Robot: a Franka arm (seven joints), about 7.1 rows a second.
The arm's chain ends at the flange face. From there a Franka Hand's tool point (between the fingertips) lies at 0.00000 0.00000 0.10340 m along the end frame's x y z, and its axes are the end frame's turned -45 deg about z.
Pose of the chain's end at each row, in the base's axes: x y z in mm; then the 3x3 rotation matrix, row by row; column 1 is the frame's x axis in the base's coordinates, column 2 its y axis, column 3 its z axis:
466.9 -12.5 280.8; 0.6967 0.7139 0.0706; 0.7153 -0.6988 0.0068; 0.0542 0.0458 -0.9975
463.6 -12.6 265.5; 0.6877 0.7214 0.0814; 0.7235 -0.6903 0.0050; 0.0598 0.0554 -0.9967
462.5 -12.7 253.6; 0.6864 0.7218 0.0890; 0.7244 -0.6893 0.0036; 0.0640 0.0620 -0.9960
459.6 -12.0 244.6; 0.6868 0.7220 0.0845; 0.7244 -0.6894 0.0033; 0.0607 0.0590 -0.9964
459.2 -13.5 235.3; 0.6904 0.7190 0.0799; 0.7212 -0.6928 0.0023; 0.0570 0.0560 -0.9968
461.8 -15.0 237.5; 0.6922 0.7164 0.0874; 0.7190 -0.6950 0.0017; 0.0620 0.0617 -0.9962
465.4 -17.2 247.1; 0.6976 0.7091 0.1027; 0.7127 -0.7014 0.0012; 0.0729 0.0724 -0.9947
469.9 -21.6 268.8; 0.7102 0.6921 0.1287; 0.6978 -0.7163 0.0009; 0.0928 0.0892 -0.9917
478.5 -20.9 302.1; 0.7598 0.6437 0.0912; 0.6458 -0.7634 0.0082; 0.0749 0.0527 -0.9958
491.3 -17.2 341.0; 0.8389 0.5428 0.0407; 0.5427 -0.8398 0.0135; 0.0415 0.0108 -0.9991
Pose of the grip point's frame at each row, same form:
474.2 -11.8 177.7; -0.0122 0.9974 0.0706; 0.9999 0.0117 0.0068; 0.0059 0.0707 -0.9975
472.0 -12.1 162.4; -0.0238 0.9964 0.0814; 0.9997 0.0235 0.0050; 0.0031 0.0815 -0.9967
471.7 -12.3 150.6; -0.0250 0.9957 0.0890; 0.9996 0.0248 0.0036; 0.0014 0.0891 -0.9960
468.3 -11.7 141.6; -0.0249 0.9962 0.0845; 0.9997 0.0247 0.0033; 0.0012 0.0846 -0.9964
467.5 -13.3 132.2; -0.0202 0.9966 0.0799; 0.9998 0.0201 0.0023; 0.0007 0.0799 -0.9968
470.8 -14.8 134.5; -0.0171 0.9960 0.0874; 0.9998 0.0170 0.0017; 0.0002 0.0875 -0.9962
476.0 -17.1 144.2; -0.0081 0.9947 0.1027; 0.9999 0.0080 0.0012; 0.0004 0.1027 -0.9947
483.2 -21.5 166.3; 0.0128 0.9916 0.1287; 0.9999 -0.0131 0.0009; 0.0025 0.1287 -0.9917
487.9 -20.1 199.1; 0.0821 0.9924 0.0912; 0.9965 -0.0832 0.0082; 0.0157 0.0902 -0.9958
495.5 -15.8 237.7; 0.2094 0.9770 0.0407; 0.9776 -0.2101 0.0135; 0.0217 0.0370 -0.9991

